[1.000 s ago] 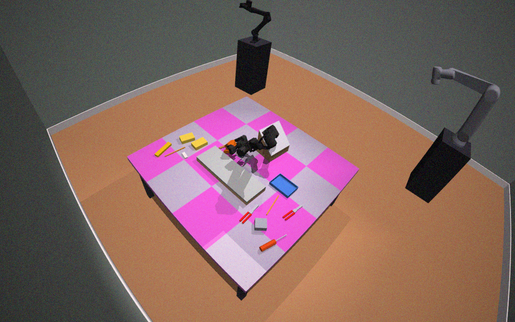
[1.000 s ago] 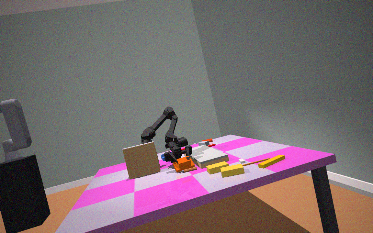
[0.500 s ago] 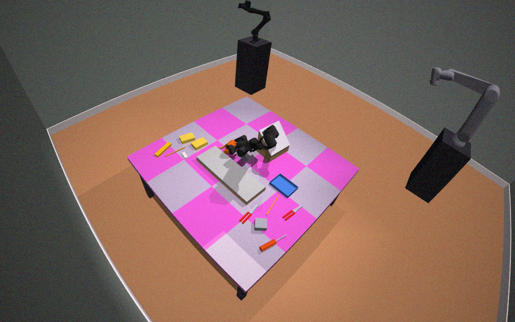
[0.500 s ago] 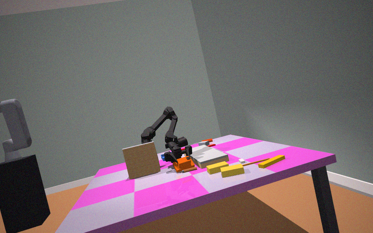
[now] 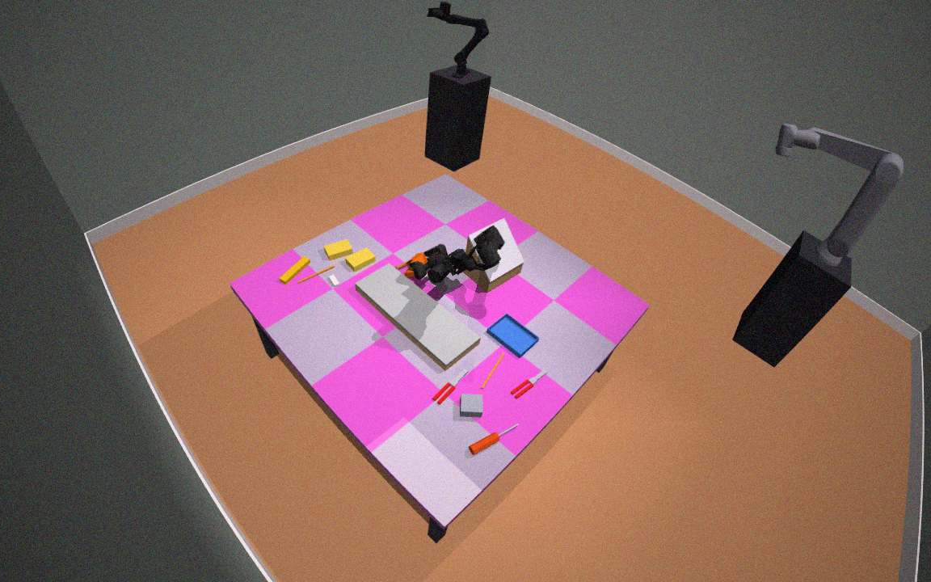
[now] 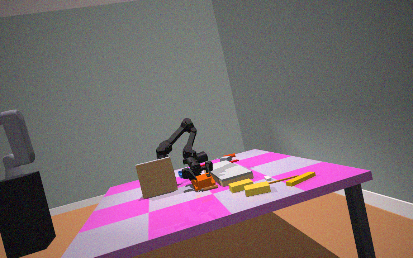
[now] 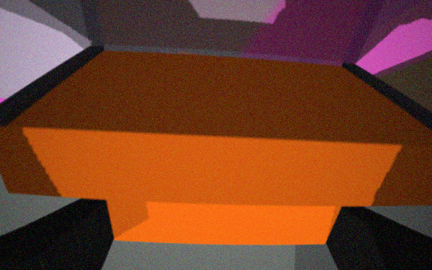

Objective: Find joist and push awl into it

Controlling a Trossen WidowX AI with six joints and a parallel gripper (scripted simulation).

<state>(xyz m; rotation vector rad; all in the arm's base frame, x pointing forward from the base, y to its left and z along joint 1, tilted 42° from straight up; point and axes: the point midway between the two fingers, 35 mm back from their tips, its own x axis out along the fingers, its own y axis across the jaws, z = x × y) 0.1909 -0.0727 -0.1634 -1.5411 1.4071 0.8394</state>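
Now: gripper tip 1 cm short of the orange stud finder and 1 cm above it. Also, from my gripper tip: square indicator: 3 cm ahead, 1 cm to the right, 1 cm above; brown-handled awl: 5 cm below, 4 cm to the right, 2 cm behind; small white block: 29 cm ahead, 19 cm to the right, 6 cm below.
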